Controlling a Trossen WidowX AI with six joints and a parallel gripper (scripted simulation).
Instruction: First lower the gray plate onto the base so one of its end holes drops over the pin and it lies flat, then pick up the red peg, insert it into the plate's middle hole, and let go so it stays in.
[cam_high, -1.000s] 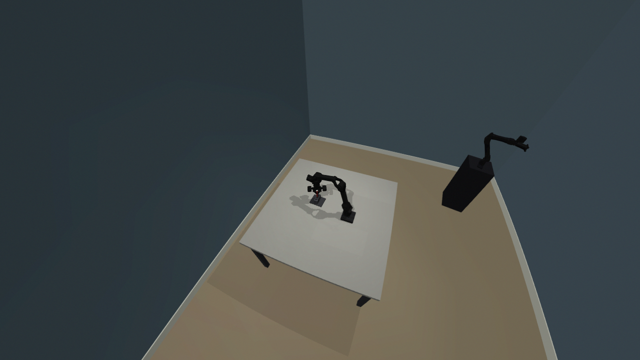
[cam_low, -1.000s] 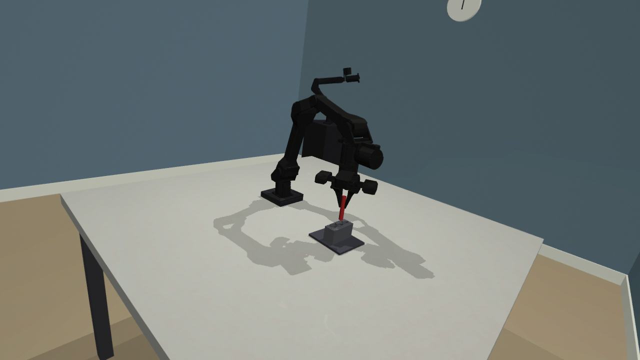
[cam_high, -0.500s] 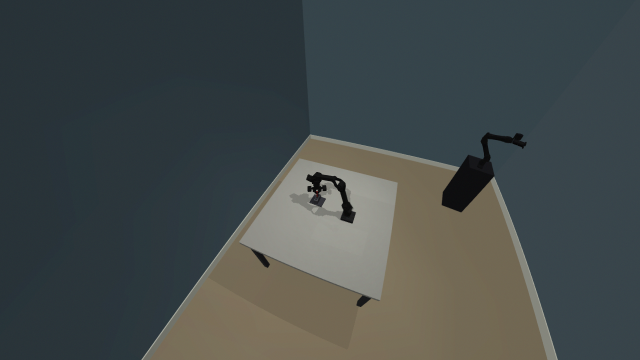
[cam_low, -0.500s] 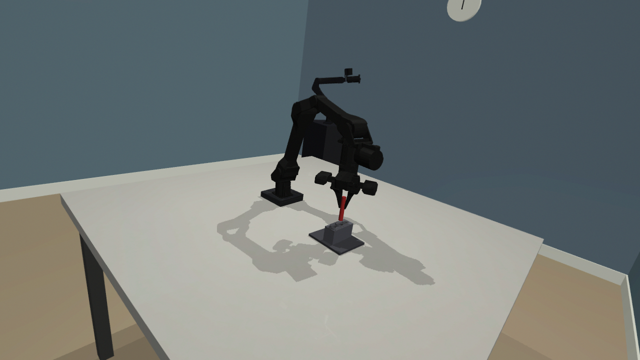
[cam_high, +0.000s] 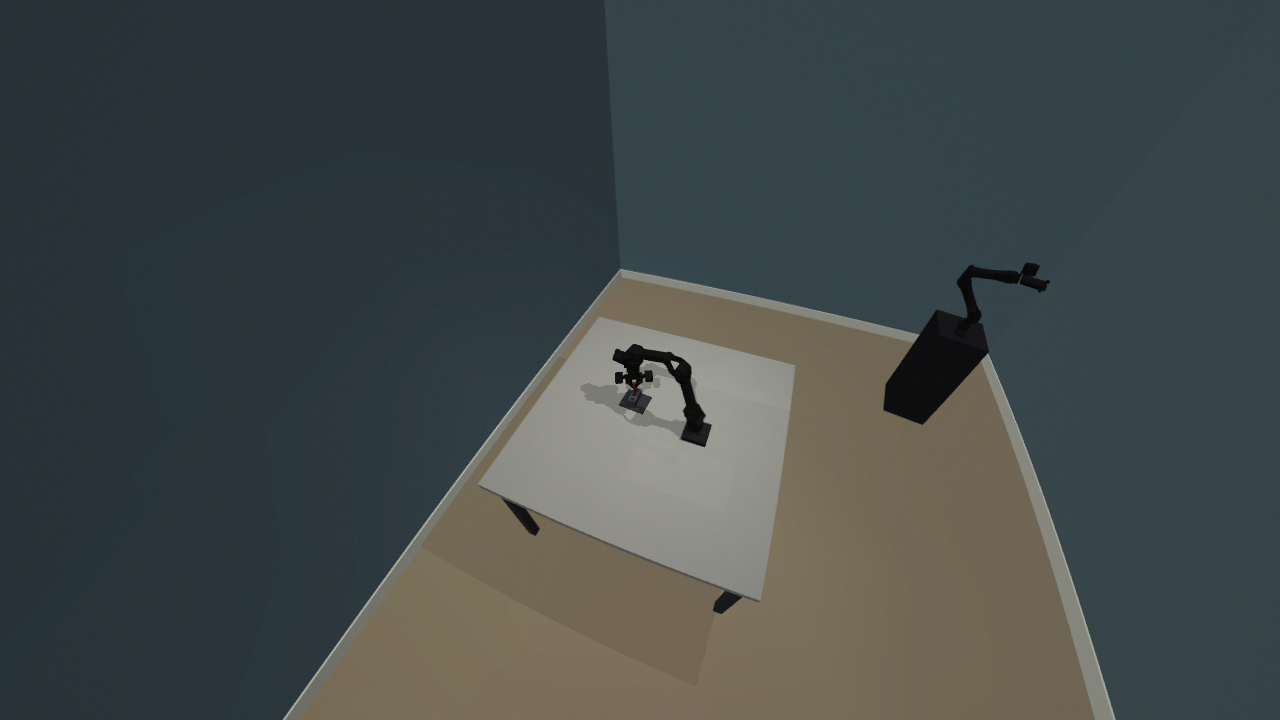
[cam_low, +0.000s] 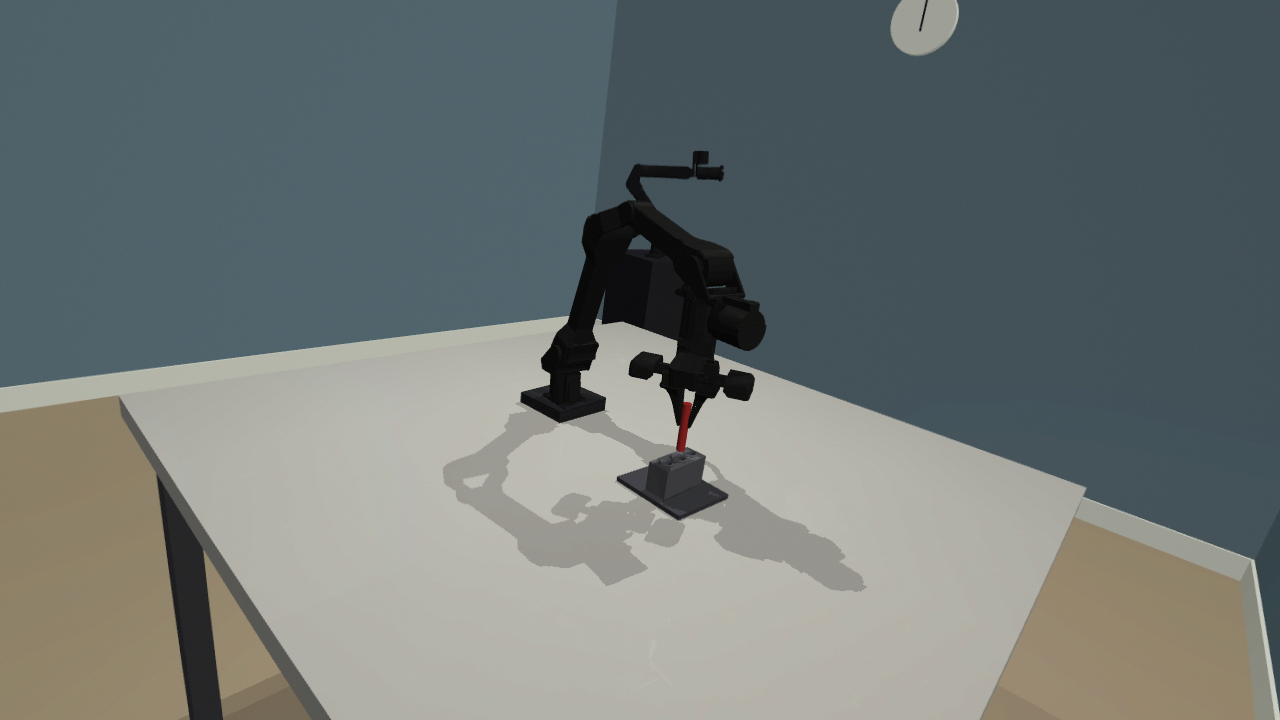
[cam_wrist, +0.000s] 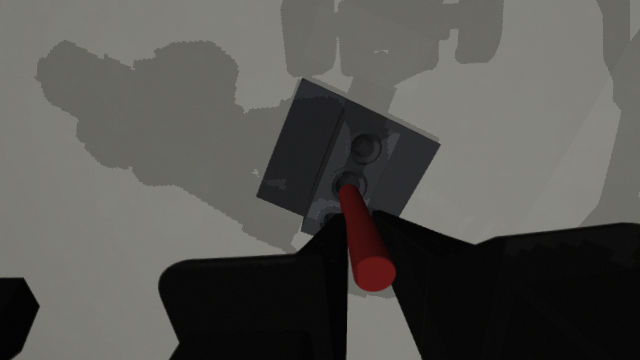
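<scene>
Right now my gripper tip is right at the red peg. The rest, counted from my gripper tip: gray plate (70 mm below); then dark base (20 mm to the left, 110 mm below).
</scene>
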